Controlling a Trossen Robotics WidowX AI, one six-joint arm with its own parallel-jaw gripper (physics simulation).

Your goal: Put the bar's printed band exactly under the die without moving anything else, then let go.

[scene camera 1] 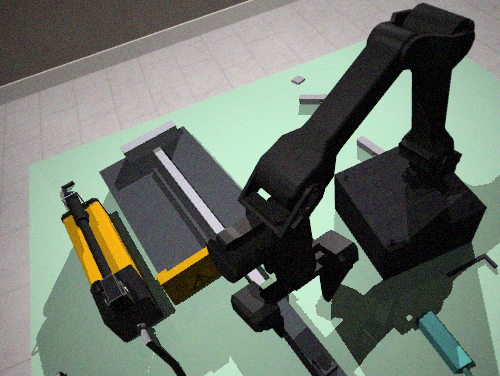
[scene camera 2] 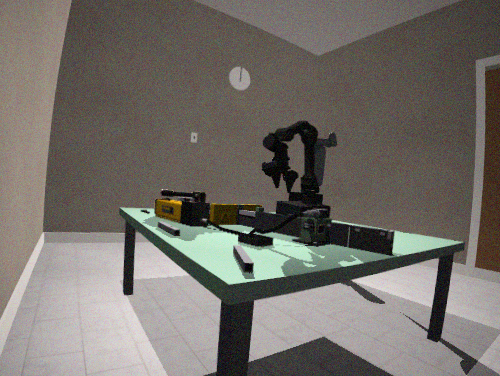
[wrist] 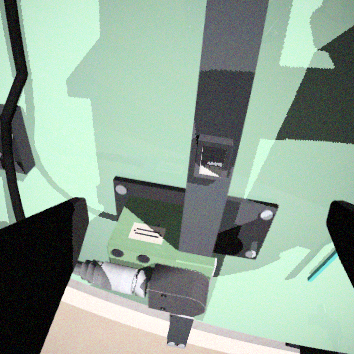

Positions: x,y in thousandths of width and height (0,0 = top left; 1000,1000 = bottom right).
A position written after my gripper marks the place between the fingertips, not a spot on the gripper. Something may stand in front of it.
Observation:
My gripper (scene camera 1: 609,844) is open, holding nothing. I also see a long grey bar (scene camera 1: 421,584) and a yellow and black pump unit (scene camera 2: 375,565).
My gripper shows as well in scene camera 2 (scene camera 2: 567,507) and in the wrist view (wrist: 595,597).

